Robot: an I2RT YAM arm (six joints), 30 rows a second.
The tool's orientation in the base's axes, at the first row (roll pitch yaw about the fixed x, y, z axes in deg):
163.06, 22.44, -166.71
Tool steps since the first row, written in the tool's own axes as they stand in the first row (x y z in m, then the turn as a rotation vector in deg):
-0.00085, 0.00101, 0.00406, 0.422, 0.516, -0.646
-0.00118, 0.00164, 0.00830, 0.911, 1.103, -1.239
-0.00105, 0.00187, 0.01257, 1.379, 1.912, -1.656
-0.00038, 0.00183, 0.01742, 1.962, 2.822, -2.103
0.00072, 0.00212, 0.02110, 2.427, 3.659, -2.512
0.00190, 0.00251, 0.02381, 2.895, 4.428, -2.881
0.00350, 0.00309, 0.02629, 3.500, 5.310, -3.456
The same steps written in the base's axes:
0.00160, 0.00259, -0.00299, -0.735, 0.140, 0.549
0.00292, 0.00479, -0.00645, -1.539, 0.350, 1.045
0.00396, 0.00654, -0.01021, -2.345, 0.830, 1.453
0.00477, 0.00814, -0.01476, -3.297, 1.365, 1.870
0.00474, 0.00952, -0.01836, -4.108, 1.874, 2.280
0.00433, 0.01062, -0.02110, -4.888, 2.335, 2.635
0.00342, 0.01172, -0.02375, -5.887, 2.794, 3.150

